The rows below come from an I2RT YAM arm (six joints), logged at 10 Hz.
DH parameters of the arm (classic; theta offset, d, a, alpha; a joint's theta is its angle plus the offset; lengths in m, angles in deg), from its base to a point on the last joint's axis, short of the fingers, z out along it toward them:
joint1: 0 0.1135 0.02 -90
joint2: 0 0 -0.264 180
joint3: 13.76 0 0.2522 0
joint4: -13.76 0 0.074 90
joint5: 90 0 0 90
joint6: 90 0.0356 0 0
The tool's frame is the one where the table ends.
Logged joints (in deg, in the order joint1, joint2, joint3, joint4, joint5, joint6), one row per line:
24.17 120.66 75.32 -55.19 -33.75 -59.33
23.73 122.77 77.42 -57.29 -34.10 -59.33
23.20 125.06 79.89 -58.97 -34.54 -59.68
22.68 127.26 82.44 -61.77 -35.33 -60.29
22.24 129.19 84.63 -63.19 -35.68 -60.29
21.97 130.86 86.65 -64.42 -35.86 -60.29
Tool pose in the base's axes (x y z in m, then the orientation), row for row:
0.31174 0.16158 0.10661 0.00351 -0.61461 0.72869 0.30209
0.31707 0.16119 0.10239 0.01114 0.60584 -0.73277 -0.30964
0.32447 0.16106 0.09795 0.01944 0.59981 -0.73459 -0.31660
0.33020 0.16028 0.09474 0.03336 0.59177 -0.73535 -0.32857
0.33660 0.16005 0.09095 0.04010 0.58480 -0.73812 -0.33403
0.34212 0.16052 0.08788 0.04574 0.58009 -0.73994 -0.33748
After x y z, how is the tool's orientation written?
As a quaternion, w x y z.
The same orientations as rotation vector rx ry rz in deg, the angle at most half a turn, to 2 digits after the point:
-110.38 130.87 54.25
108.28 -130.97 -55.34
106.65 -130.61 -56.29
104.31 -129.62 -57.92
102.66 -129.57 -58.64
101.48 -129.44 -59.04

